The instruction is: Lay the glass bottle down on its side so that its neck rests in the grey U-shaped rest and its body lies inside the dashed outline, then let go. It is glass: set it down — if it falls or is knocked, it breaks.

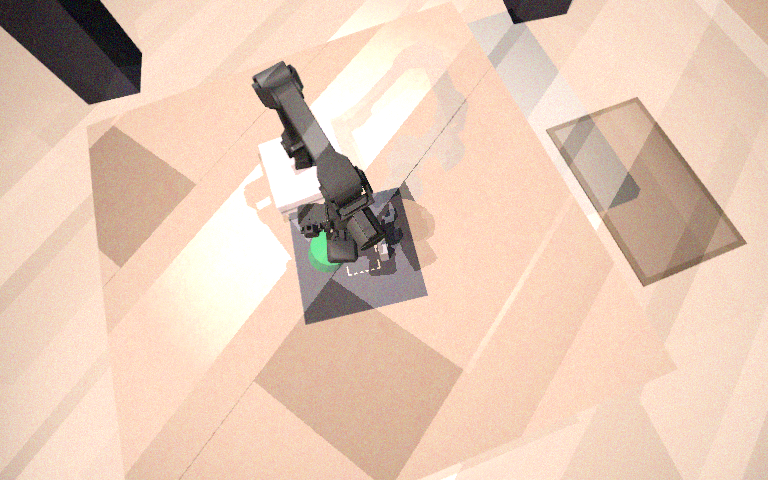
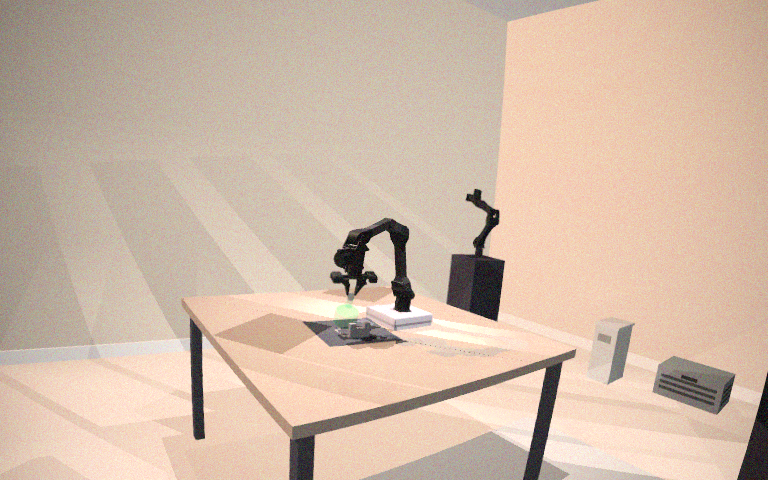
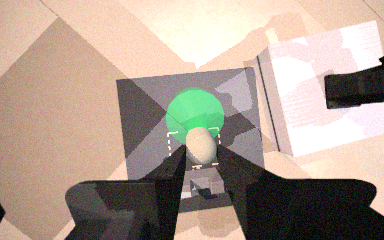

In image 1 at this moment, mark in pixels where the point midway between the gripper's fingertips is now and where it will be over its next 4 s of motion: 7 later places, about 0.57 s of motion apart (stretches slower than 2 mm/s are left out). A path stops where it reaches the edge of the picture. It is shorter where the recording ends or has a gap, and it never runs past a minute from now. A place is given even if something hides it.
My gripper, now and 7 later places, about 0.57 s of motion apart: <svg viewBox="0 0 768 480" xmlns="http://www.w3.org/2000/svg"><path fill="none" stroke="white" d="M335 234L340 233L344 232L349 232L354 231L359 231L366 230L375 230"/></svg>
